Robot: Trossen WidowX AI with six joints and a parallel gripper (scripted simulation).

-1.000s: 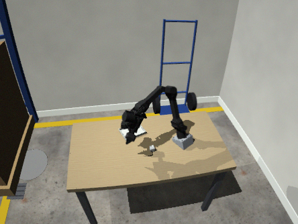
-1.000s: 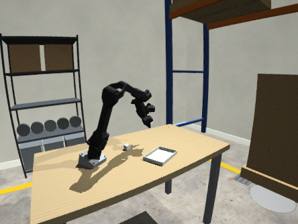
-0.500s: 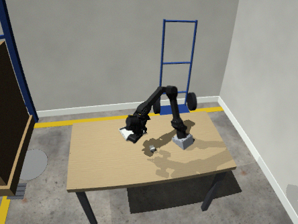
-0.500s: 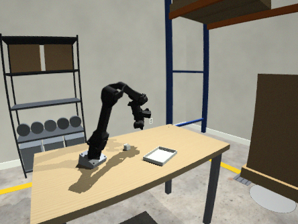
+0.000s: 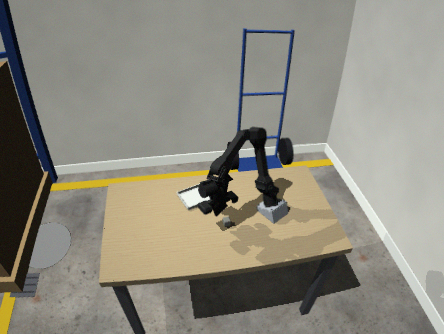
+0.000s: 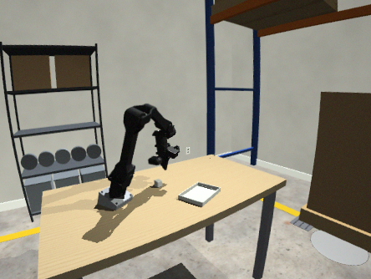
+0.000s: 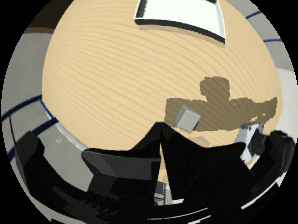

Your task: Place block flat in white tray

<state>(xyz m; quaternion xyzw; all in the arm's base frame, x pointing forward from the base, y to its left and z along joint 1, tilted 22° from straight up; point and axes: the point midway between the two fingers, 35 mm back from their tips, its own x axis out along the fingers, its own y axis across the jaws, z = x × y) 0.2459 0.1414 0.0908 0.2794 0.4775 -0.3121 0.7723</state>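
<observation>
My hand is 90 mm above the small grey block, 50 mm past it and 20 mm to the left of it. The rest, counted from my hand: white tray (200 mm to the right, 100 mm below, 100 mm ahead).
</observation>
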